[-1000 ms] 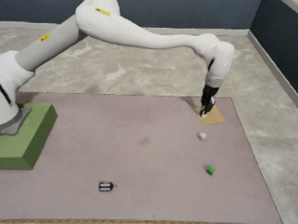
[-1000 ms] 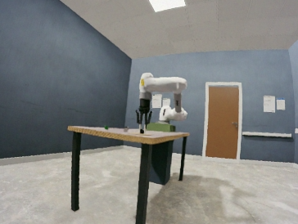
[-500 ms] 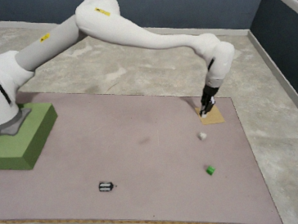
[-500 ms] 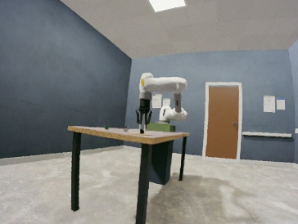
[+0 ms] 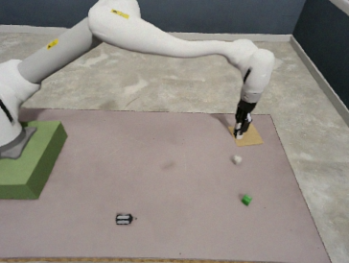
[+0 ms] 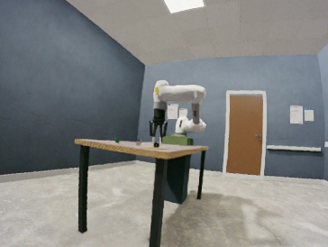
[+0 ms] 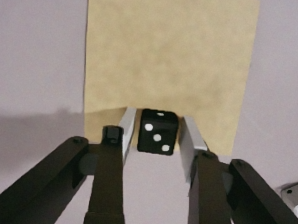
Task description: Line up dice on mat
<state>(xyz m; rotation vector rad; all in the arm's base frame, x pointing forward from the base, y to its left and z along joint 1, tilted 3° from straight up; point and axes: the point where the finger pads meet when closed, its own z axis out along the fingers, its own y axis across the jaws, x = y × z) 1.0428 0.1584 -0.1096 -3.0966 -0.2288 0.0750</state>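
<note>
Now: the black die 2 cm below my hand. Round my hand: white die (4 cm behind, 17 cm to the right, 2 cm below); mat (5 cm ahead, 1 cm to the left, 4 cm below); green die (3 cm behind, 37 cm to the right, 2 cm below).
</note>
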